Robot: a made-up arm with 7 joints.
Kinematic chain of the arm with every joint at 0, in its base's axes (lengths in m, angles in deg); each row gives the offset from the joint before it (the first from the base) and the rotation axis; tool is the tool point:
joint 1: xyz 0 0 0.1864 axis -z
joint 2: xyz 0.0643 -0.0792 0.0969 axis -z
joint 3: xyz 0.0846 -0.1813 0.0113 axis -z
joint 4: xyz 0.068 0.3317 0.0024 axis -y
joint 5: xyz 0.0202 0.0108 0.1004 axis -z
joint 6: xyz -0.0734 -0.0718 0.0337 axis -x
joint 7: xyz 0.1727 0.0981 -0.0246 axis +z
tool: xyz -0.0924 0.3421 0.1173
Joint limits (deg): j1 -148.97..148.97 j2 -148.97..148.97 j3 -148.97..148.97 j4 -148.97..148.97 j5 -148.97..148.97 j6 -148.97..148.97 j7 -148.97..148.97
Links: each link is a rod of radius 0.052 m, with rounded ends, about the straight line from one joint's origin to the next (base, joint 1, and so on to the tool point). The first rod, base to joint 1, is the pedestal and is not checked.
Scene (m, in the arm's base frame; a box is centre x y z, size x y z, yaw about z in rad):
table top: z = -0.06
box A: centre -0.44 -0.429 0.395 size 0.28 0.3 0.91 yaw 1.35
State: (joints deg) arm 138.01 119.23 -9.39 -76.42 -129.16 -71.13 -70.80
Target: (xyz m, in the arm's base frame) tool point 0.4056 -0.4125 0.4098
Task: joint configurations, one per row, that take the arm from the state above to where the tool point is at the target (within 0.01 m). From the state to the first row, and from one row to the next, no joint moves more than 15 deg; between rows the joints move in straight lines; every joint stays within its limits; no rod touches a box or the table.
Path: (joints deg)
1: 134.83 109.57 -21.73 -64.28 -134.11 -58.65 -56.47
2: 131.64 99.91 -34.06 -52.14 -139.06 -46.17 -42.15
3: 128.46 90.25 -46.40 -39.99 -144.02 -33.69 -27.82
4: 125.28 80.59 -58.73 -27.85 -148.97 -21.20 -13.50
5: 121.73 82.12 -62.87 -37.63 -148.97 -29.80 -27.17
6: 118.19 83.64 -67.00 -47.40 -148.97 -38.40 -40.84
7: 114.64 85.16 -71.14 -57.18 -148.97 -47.00 -54.51
8: 111.10 86.68 -75.27 -66.96 -148.97 -55.59 -68.18
9: 107.55 88.20 -79.41 -76.73 -148.97 -64.19 -81.85
10: 104.01 89.72 -83.54 -86.51 -148.97 -72.79 -95.52
11: 100.47 91.24 -87.68 -96.28 -148.97 -81.39 -109.19
12: 103.05 84.30 -77.39 -88.61 -140.58 -81.72 -114.61
13: 105.63 77.36 -67.10 -80.93 -132.20 -82.06 -120.02
14: 108.21 70.41 -56.81 -73.26 -123.81 -82.40 -125.44

